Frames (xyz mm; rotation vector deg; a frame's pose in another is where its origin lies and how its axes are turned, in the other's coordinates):
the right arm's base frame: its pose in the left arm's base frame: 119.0 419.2 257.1 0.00 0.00 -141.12
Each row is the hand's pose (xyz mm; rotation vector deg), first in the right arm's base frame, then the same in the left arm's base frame.
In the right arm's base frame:
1: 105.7 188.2 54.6 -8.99 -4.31 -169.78
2: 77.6 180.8 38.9 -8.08 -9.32 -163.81
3: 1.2 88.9 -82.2 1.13 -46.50 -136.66
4: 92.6 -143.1 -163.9 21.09 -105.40 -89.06
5: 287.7 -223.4 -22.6 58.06 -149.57 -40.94
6: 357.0 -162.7 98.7 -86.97 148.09 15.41
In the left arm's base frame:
1: 154.8 206.3 311.7 4.89 -4.88 48.77
2: 172.1 229.7 296.0 8.25 -3.25 54.55
3: 173.9 349.2 174.9 35.92 13.67 73.75
4: -42.9 472.5 93.2 87.99 52.36 74.38
5: -245.2 412.5 234.5 117.46 100.87 32.21
6: -261.0 321.8 355.8 108.12 128.24 -5.50

